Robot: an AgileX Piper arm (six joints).
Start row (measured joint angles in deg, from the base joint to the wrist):
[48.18, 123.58, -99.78, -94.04, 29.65, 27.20]
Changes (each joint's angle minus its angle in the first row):
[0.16, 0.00, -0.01, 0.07, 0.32, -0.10]
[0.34, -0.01, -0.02, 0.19, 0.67, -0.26]
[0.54, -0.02, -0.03, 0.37, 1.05, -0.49]
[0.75, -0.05, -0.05, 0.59, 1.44, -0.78]
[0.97, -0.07, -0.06, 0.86, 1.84, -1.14]
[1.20, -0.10, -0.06, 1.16, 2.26, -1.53]
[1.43, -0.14, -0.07, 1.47, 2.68, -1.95]
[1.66, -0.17, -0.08, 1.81, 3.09, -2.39]
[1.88, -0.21, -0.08, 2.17, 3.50, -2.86]
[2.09, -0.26, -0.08, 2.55, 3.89, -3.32]
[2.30, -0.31, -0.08, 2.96, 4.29, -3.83]
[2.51, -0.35, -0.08, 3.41, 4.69, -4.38]
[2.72, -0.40, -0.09, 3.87, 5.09, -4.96]
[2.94, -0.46, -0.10, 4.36, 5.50, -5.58]
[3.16, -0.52, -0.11, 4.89, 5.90, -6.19]
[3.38, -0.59, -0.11, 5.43, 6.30, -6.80]
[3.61, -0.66, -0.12, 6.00, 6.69, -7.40]
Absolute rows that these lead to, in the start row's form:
[48.34, 123.58, -99.79, -93.97, 29.97, 27.10]
[48.52, 123.57, -99.80, -93.85, 30.32, 26.94]
[48.72, 123.56, -99.81, -93.67, 30.70, 26.71]
[48.93, 123.53, -99.83, -93.45, 31.09, 26.42]
[49.15, 123.51, -99.84, -93.18, 31.49, 26.06]
[49.38, 123.48, -99.84, -92.88, 31.91, 25.67]
[49.61, 123.44, -99.85, -92.57, 32.33, 25.25]
[49.84, 123.41, -99.86, -92.23, 32.74, 24.81]
[50.06, 123.37, -99.86, -91.87, 33.15, 24.34]
[50.27, 123.32, -99.86, -91.49, 33.54, 23.88]
[50.48, 123.27, -99.86, -91.08, 33.94, 23.37]
[50.69, 123.23, -99.86, -90.63, 34.34, 22.82]
[50.90, 123.18, -99.87, -90.17, 34.74, 22.24]
[51.12, 123.12, -99.88, -89.68, 35.15, 21.62]
[51.34, 123.06, -99.89, -89.15, 35.55, 21.01]
[51.56, 122.99, -99.89, -88.61, 35.95, 20.40]
[51.79, 122.92, -99.90, -88.04, 36.34, 19.80]

